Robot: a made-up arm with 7 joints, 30 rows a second.
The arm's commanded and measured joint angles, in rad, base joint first. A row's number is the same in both.
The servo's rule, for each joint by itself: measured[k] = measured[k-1] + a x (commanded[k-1-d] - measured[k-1]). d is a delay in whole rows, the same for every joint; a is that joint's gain. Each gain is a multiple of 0.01, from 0.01 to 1. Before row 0 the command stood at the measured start. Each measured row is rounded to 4 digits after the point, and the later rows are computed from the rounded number. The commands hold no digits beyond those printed.
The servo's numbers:
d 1
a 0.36 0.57 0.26 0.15 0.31 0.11 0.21
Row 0, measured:
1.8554, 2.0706, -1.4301, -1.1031, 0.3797, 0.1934, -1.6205
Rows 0 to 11, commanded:
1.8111, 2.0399, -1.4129, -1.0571, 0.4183, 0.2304, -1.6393
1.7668, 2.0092, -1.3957, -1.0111, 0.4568, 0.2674, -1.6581
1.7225, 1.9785, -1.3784, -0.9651, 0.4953, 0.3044, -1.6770
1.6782, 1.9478, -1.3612, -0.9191, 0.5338, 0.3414, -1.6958
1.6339, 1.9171, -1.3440, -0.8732, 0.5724, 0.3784, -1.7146
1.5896, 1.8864, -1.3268, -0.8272, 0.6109, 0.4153, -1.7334
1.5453, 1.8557, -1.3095, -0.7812, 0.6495, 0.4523, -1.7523
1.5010, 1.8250, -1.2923, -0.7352, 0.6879, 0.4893, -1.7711
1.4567, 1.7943, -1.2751, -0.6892, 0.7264, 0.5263, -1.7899
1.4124, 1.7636, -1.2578, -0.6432, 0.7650, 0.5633, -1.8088
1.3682, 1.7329, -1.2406, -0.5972, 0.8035, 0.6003, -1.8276
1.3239, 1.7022, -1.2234, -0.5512, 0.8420, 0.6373, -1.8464
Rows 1 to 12, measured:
1.8554, 2.0706, -1.4301, -1.1031, 0.3797, 0.1934, -1.6205
1.8395, 2.0531, -1.4256, -1.0962, 0.3917, 0.1975, -1.6244
1.8133, 2.0281, -1.4178, -1.0834, 0.4119, 0.2052, -1.6315
1.7806, 1.9998, -1.4076, -1.0657, 0.4378, 0.2161, -1.6411
1.7437, 1.9702, -1.3955, -1.0437, 0.4676, 0.2299, -1.6526
1.7042, 1.9399, -1.3821, -1.0181, 0.5001, 0.2462, -1.6656
1.6629, 1.9094, -1.3677, -0.9895, 0.5344, 0.2648, -1.6798
1.6206, 1.8788, -1.3526, -0.9583, 0.5701, 0.2854, -1.6950
1.5775, 1.8481, -1.3369, -0.9248, 0.6066, 0.3078, -1.7110
1.5340, 1.8174, -1.3208, -0.8895, 0.6437, 0.3318, -1.7276
1.4902, 1.7867, -1.3044, -0.8526, 0.6813, 0.3573, -1.7447
1.4463, 1.7560, -1.2878, -0.8143, 0.7192, 0.3840, -1.7621

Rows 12 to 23, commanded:
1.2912, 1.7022, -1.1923, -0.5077, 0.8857, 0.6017, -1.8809
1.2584, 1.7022, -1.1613, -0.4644, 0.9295, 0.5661, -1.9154
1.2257, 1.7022, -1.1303, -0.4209, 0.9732, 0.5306, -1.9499
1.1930, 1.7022, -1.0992, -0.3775, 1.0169, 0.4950, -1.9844
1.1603, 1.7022, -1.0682, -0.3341, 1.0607, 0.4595, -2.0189
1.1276, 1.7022, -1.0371, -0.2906, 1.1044, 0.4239, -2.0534
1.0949, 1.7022, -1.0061, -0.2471, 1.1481, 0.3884, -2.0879
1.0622, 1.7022, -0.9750, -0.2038, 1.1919, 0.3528, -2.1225
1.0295, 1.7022, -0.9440, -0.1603, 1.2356, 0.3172, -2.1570
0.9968, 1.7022, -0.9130, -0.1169, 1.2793, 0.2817, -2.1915
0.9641, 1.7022, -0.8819, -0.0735, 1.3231, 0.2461, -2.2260
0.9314, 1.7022, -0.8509, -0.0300, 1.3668, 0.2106, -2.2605
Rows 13 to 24, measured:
1.4022, 1.7253, -1.2711, -0.7748, 0.7573, 0.4119, -1.7798
1.3622, 1.7121, -1.2506, -0.7347, 0.7971, 0.4328, -1.8010
1.3248, 1.7065, -1.2274, -0.6942, 0.8381, 0.4475, -1.8250
1.2891, 1.7040, -1.2022, -0.6532, 0.8800, 0.4566, -1.8512
1.2545, 1.7030, -1.1754, -0.6118, 0.9224, 0.4608, -1.8792
1.2206, 1.7025, -1.1475, -0.5701, 0.9653, 0.4607, -1.9085
1.1871, 1.7023, -1.1188, -0.5282, 1.0084, 0.4567, -1.9389
1.1539, 1.7022, -1.0895, -0.4860, 1.0517, 0.4492, -1.9702
1.1209, 1.7022, -1.0597, -0.4437, 1.0952, 0.4386, -2.0022
1.0880, 1.7022, -1.0296, -0.4012, 1.1387, 0.4252, -2.0347
1.0552, 1.7022, -0.9993, -0.3586, 1.1823, 0.4094, -2.0676
1.0224, 1.7022, -0.9688, -0.3158, 1.2259, 0.3914, -2.1009

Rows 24 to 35, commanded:
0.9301, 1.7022, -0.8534, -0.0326, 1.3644, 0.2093, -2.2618
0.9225, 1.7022, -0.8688, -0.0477, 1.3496, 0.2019, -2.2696
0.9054, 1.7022, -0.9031, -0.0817, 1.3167, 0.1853, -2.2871
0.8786, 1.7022, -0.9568, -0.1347, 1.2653, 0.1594, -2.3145
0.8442, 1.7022, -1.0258, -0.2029, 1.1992, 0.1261, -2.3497
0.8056, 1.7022, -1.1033, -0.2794, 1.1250, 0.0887, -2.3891
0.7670, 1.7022, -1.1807, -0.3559, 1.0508, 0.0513, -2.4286
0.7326, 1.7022, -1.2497, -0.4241, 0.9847, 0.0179, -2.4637
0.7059, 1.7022, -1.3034, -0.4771, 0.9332, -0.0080, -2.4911
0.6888, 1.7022, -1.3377, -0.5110, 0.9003, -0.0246, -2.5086
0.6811, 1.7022, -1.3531, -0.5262, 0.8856, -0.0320, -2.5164
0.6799, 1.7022, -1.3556, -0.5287, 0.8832, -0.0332, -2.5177
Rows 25 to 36, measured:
0.9896, 1.7022, -0.9381, -0.2729, 1.2696, 0.3715, -2.1344
0.9682, 1.7022, -0.9161, -0.2369, 1.2990, 0.3537, -2.1612
0.9517, 1.7022, -0.9038, -0.2085, 1.3147, 0.3370, -2.1840
0.9350, 1.7022, -0.9036, -0.1895, 1.3153, 0.3203, -2.2057
0.9147, 1.7022, -0.9174, -0.1813, 1.2998, 0.3026, -2.2285
0.8893, 1.7022, -0.9456, -0.1845, 1.2686, 0.2832, -2.2540
0.8592, 1.7022, -0.9866, -0.1987, 1.2241, 0.2618, -2.2824
0.8260, 1.7022, -1.0371, -0.2223, 1.1704, 0.2386, -2.3131
0.7924, 1.7022, -1.0924, -0.2526, 1.1128, 0.2143, -2.3447
0.7613, 1.7022, -1.1473, -0.2863, 1.0571, 0.1898, -2.3754
0.7352, 1.7022, -1.1968, -0.3200, 1.0085, 0.1662, -2.4034
0.7157, 1.7022, -1.2374, -0.3509, 0.9704, 0.1444, -2.4271

